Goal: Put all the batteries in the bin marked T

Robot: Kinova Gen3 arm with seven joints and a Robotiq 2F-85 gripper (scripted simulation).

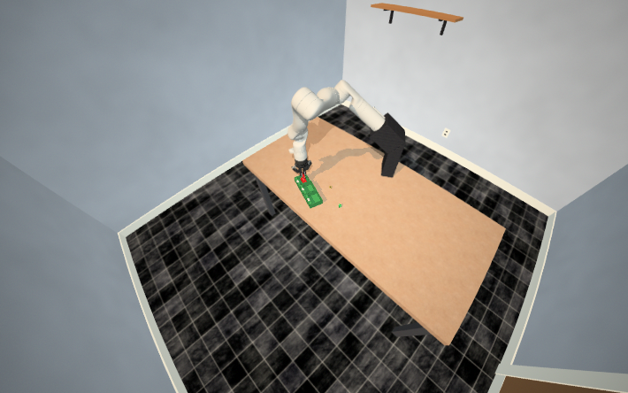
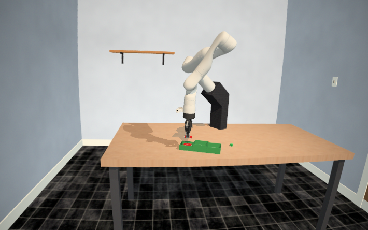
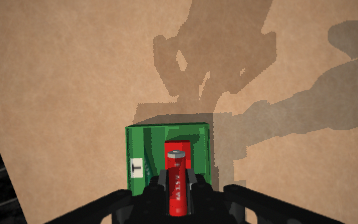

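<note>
Right now the red 9 V battery is 10 mm to the left of my hand and 70 mm below it. Also, from my hand: red battery 20 mm below; then joined green bins 50 mm ahead, 60 mm to the left, 70 mm below; then green cylindrical battery 30 mm ahead, 20 mm to the right, 70 mm below.
</note>
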